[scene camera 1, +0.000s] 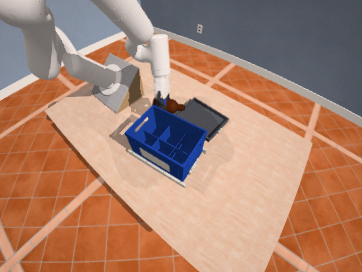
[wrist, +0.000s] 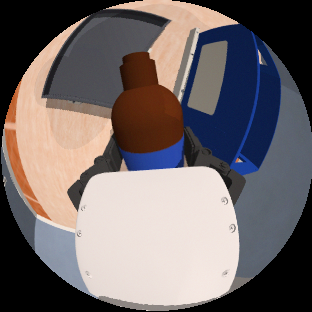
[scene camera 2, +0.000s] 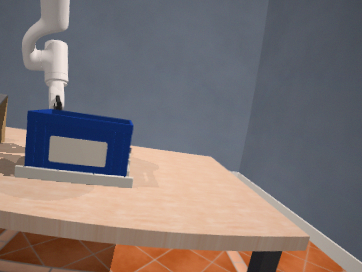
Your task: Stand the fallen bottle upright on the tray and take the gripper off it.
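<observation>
A brown bottle (scene camera 1: 172, 106) (wrist: 146, 115) with a blue band lies on its side in the gripper, its neck pointing towards the dark grey tray (scene camera 1: 202, 119) (wrist: 95, 60) in scene camera 1. My gripper (scene camera 1: 162, 102) (scene camera 2: 58, 104) (wrist: 151, 138) is shut on the bottle around its blue band, with one black finger on each side. It is behind the blue crate and beside the tray's near-base end. In scene camera 2 the crate hides the bottle and the tray. The bottle's base end is hidden by the gripper's body in the wrist view.
A blue crate (scene camera 1: 177, 169) (scene camera 2: 117, 150) (wrist: 240, 75) with compartments stands close to the gripper and the tray. A pale rail (scene camera 1: 156, 168) (scene camera 2: 75, 176) runs along its base. The wedge-shaped robot mount (scene camera 1: 134, 95) stands on the table behind the gripper.
</observation>
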